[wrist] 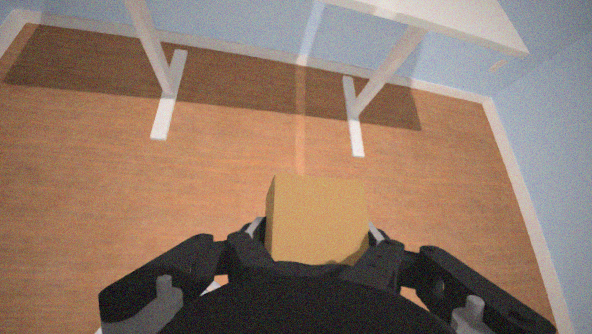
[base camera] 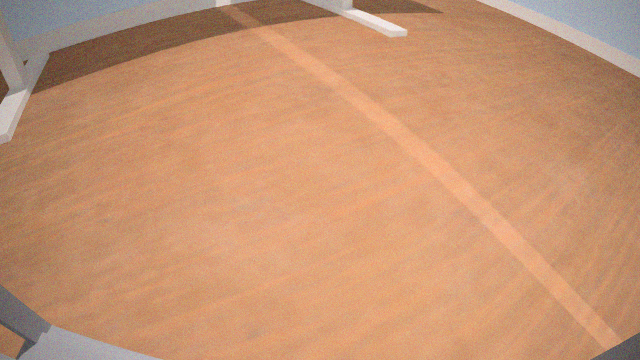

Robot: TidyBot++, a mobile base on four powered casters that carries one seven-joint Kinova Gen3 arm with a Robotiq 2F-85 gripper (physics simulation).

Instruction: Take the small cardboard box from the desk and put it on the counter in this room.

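Frame: origin at the arm's base, x right, y ahead, z up, level; centimetres.
Seen in the pictures: gripper, fingertip midpoint: point(wrist: 312, 231).
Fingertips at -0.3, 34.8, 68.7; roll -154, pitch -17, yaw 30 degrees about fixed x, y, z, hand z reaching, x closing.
Observation:
A point is followed by its place in that frame, as x, y, z.
The small cardboard box point(wrist: 317, 220) @[-1.1, 34.7, 72.2] is a tan block at the lower middle of the wrist view. My gripper point(wrist: 312, 231) @[-0.3, 34.8, 68.7] is shut on it, with one finger at its left side and one at its right side, and holds it above the wooden floor. The fingertips are partly hidden by the box. A white table-like top point(wrist: 450, 22) @[5.9, 111.4, 55.3] on white legs stands against the blue wall at the upper right of the wrist view; I cannot tell whether it is the counter or the desk. In the base camera view the box and gripper do not show.
White feet point(base camera: 375, 22) point(wrist: 162, 117) of the table stand on the wooden floor point(base camera: 300, 200) @[-3.6, 43.6, -39.7] point(wrist: 225, 175) @[-37.8, 58.9, -39.7], ahead of the base. A second foot point(base camera: 15, 112) is at the left of the base view. Blue walls with pale baseboards meet in a corner at the right of the wrist view.

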